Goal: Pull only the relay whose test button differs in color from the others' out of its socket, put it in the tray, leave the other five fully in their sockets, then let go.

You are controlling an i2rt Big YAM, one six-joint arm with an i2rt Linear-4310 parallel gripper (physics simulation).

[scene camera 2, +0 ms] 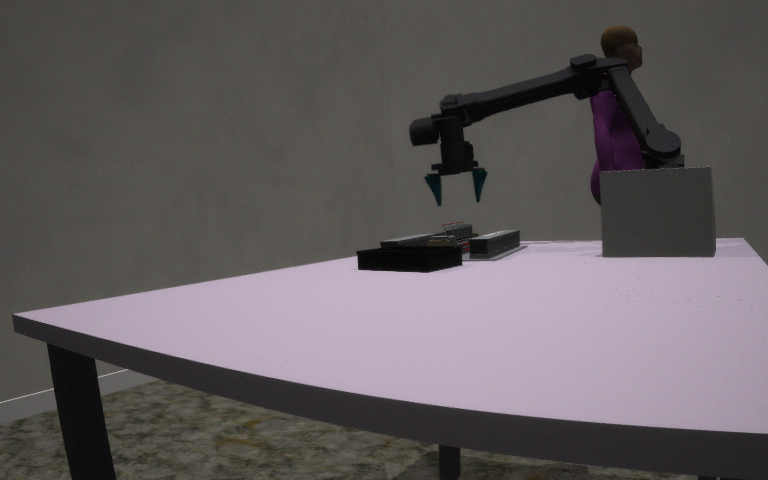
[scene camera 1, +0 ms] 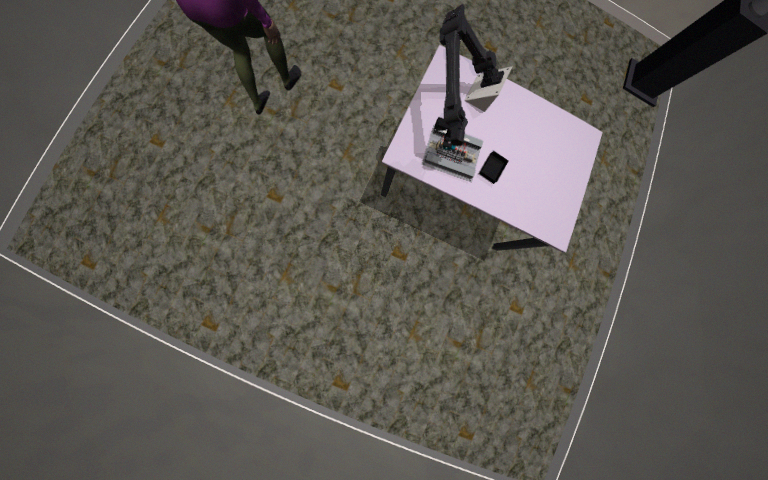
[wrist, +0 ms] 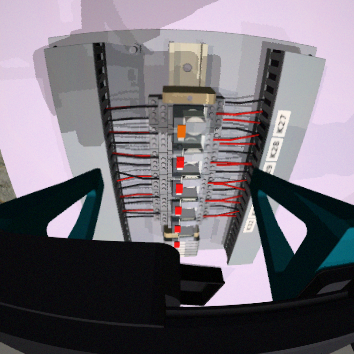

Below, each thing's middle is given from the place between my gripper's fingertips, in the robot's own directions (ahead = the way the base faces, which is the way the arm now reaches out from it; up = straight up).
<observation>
Now: hand 9 cm above the tan end block [wrist: 170, 93], 3 cm to the left of it and 1 cm past it. From my hand the other things lie so: grey panel [wrist: 234, 66] (11 cm below, 7 cm to the left, 2 cm behind).
</observation>
